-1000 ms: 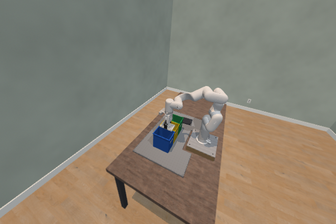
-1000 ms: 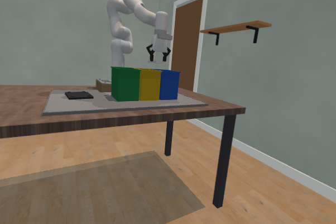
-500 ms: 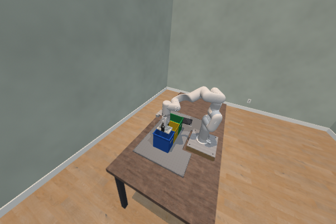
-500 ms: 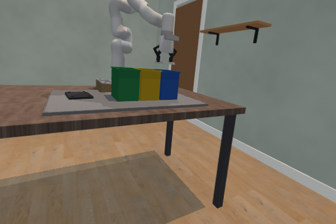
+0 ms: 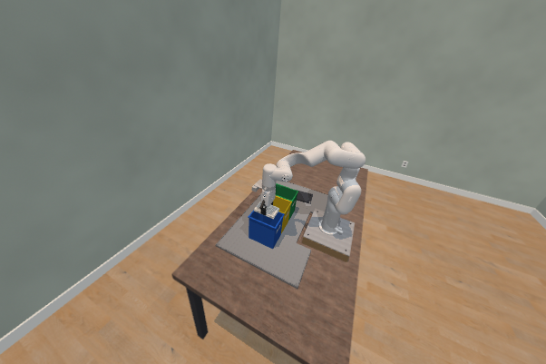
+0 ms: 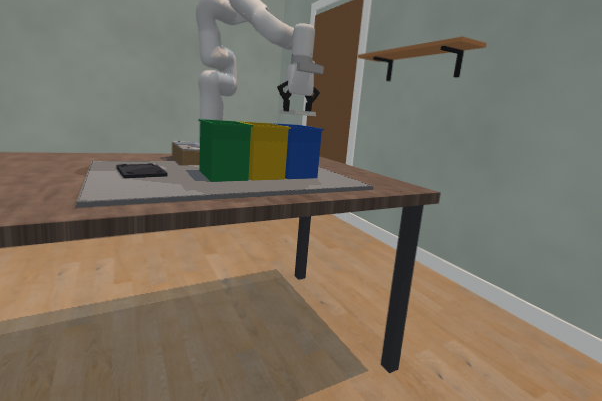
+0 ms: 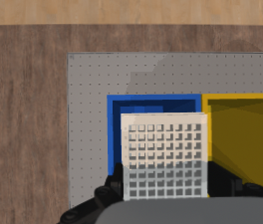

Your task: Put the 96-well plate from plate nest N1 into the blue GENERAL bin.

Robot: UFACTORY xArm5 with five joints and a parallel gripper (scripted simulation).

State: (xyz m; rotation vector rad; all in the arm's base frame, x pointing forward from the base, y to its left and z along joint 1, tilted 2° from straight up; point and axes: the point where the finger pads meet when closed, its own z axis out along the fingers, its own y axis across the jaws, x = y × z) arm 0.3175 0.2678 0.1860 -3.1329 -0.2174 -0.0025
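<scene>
Now: hand 15 cm above the blue bin. The rest, counted from my hand: yellow bin (15 cm below, 13 cm to the right, 2 cm ahead); then green bin (26 cm to the right, 15 cm below, 4 cm ahead); then white 96-well plate (1 cm below).
</scene>
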